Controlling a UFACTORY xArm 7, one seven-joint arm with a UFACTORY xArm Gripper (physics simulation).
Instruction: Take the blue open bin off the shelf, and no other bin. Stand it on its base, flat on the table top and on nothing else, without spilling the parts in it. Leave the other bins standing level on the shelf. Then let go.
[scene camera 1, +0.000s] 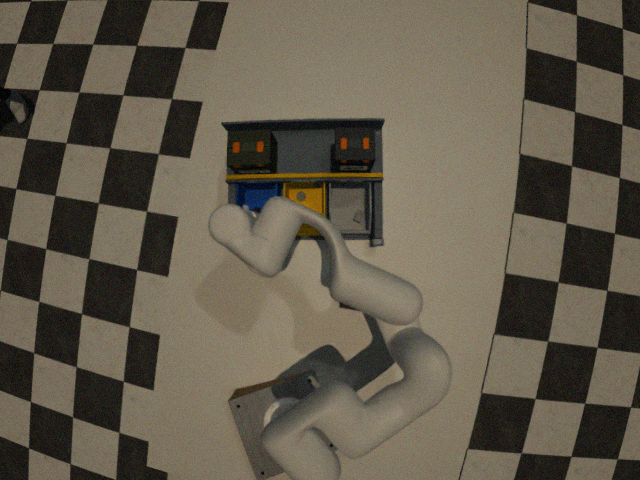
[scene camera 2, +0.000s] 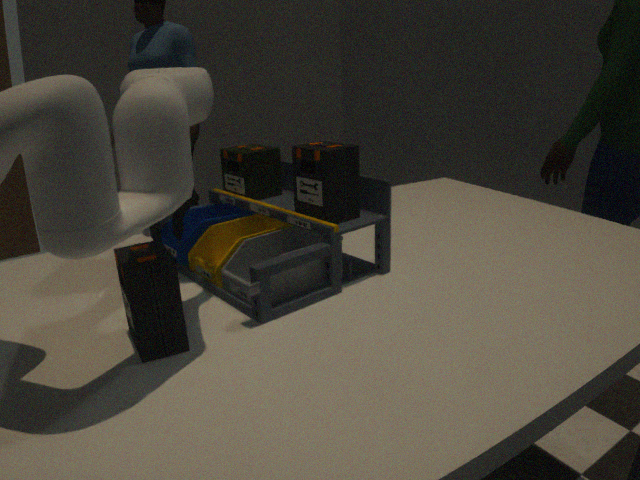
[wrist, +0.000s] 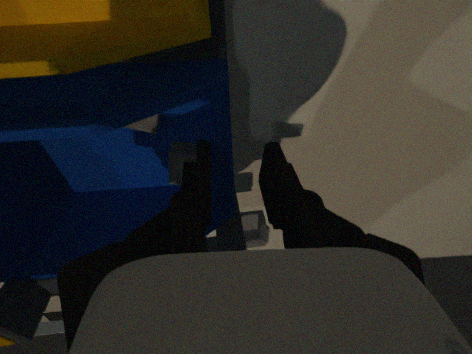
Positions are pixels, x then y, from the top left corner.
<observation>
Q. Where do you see the gripper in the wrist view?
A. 235, 160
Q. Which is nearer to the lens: the blue open bin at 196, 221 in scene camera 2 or the dark box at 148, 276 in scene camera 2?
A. The dark box.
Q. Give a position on a yellow bin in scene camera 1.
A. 315, 199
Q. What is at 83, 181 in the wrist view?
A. A blue open bin.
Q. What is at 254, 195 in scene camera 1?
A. A blue open bin.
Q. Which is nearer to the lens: the blue open bin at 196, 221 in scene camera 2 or the yellow bin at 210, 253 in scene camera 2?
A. The yellow bin.
</observation>
